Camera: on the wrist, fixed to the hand. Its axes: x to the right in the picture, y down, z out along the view.
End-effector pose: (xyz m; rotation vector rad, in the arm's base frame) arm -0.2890 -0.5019 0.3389 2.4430 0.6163 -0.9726
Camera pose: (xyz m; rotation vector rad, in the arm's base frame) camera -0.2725 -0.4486 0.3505 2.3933 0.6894 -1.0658
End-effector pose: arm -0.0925 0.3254 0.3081 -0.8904 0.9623 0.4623
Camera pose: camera -0.0860 0.2700 0.2966 -0.9082 0.8730 0.4275
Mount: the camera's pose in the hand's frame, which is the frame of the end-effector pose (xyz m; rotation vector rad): 0.0152 -0.0312 -0.0452 -0.0050 -0.0588 -0.0718
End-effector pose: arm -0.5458 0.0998 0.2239 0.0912 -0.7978 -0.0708
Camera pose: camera -0.5037 0.0698 0.1999 0.1135 -0.8530 -0.1439
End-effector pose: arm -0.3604 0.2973 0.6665 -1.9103 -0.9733 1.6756
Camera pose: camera -0.3231 0.3354 0.6867 -1.8164 -1.0568 1.6982
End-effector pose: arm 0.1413 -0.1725 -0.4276 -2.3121 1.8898 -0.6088
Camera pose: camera 0.1560 -0.1720 -0.3726 -2.3825 1.7922 -0.5376
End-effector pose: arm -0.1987 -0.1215 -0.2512 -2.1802 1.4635 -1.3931
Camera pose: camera -0.2121 -0.1027 -0.1991 -2.2777 1.3832 -1.3363
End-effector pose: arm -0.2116 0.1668 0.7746 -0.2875 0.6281 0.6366
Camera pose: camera -0.2029 0.1302 0.7318 -0.2937 0.5575 0.5758
